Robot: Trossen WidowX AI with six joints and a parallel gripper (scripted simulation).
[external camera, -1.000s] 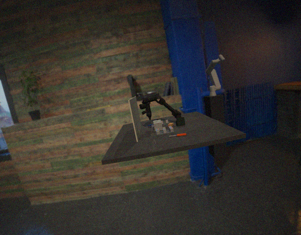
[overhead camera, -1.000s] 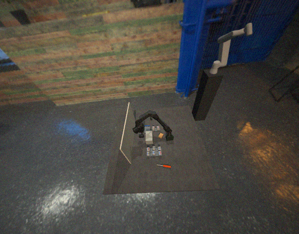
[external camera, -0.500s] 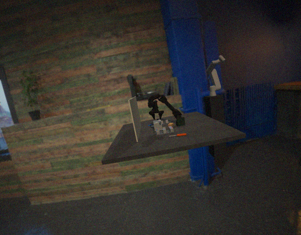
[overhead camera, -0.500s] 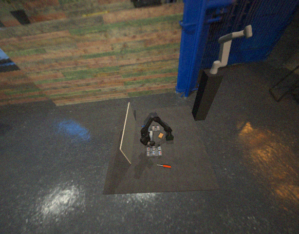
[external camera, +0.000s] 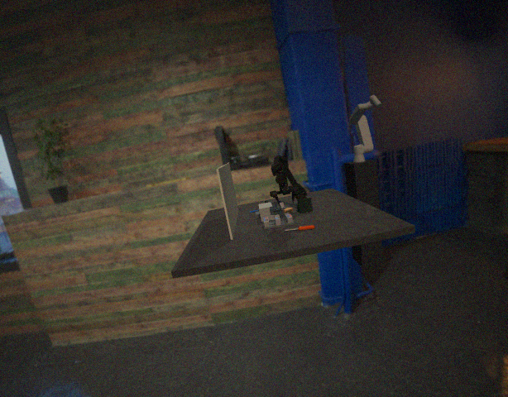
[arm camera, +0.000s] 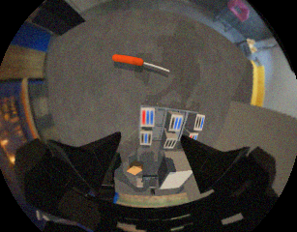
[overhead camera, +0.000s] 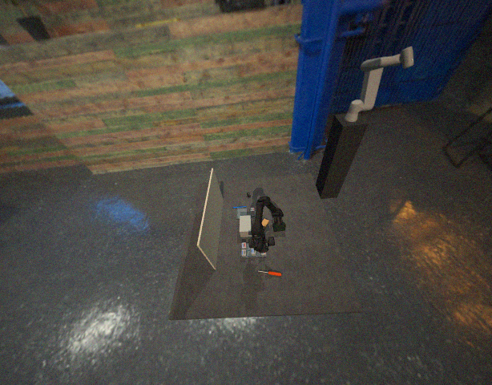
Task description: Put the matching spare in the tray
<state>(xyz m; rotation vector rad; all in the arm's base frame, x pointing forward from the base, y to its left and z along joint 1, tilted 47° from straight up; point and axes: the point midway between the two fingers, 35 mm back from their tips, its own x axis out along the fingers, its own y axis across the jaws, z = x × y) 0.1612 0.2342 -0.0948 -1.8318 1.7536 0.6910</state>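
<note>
Now: the spare 10 mm behind my gripper tip and 90 mm below it. Also, from my gripper tip: tan block 50 mm behind, 280 mm to the right, 120 mm below; then mounted unit 120 mm ahead, 230 mm to the right, 90 mm below; then thin panel 370 mm ahead, 250 mm to the right, 90 mm above.
</note>
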